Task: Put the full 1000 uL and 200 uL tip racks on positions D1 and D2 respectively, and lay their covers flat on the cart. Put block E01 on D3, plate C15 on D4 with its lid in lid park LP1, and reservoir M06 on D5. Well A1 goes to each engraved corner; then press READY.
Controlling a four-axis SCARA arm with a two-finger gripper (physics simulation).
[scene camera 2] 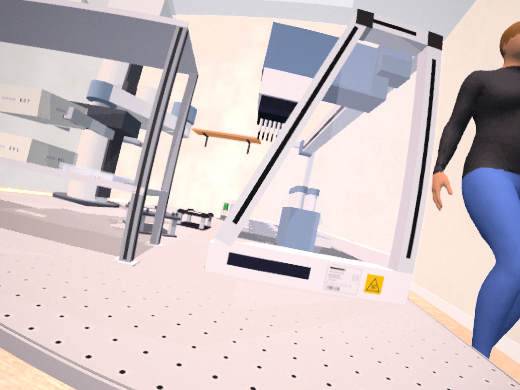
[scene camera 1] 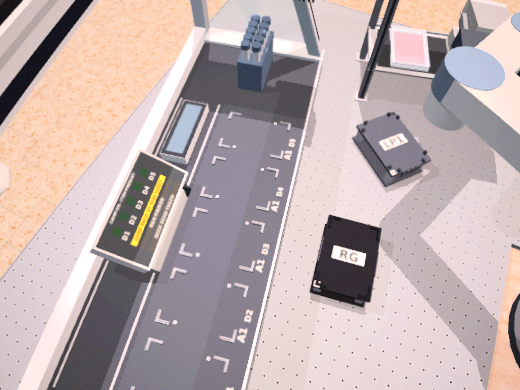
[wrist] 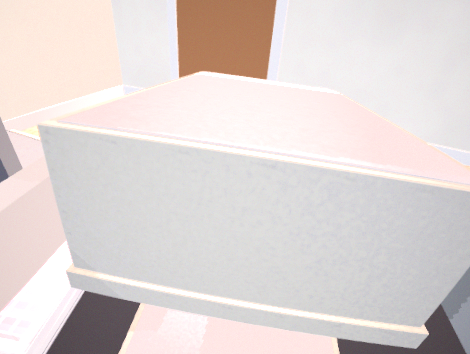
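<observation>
My gripper (scene camera 2: 70, 114) is shut on a grey-white block, its label reading E07 (scene camera 2: 22, 101) (wrist: 250, 220), held raised above another box whose label looks like E01 (scene camera 2: 14, 149). The fingers do not show in the wrist view, where the held block's side fills the middle and a pale top lies below it. In scene camera 1, the deck (scene camera 1: 250, 175) shows bare engraved corners at D2 to D5. Lid park LP1 (scene camera 1: 393, 142) stands right of the deck. A pink-topped plate (scene camera 1: 410, 48) lies on a shelf at top right; its label is unreadable. The tip racks and reservoir M06 cannot be identified.
A black stand marked RG (scene camera 1: 348, 256) stands beside the deck. A tube rack (scene camera 1: 256, 72) (scene camera 2: 298, 230) stands at the deck's far end. The status panel (scene camera 1: 142, 210) is at the deck's left edge. Shelf posts (scene camera 2: 155, 145) rise near the arm. A person (scene camera 2: 495, 125) stands behind the frame.
</observation>
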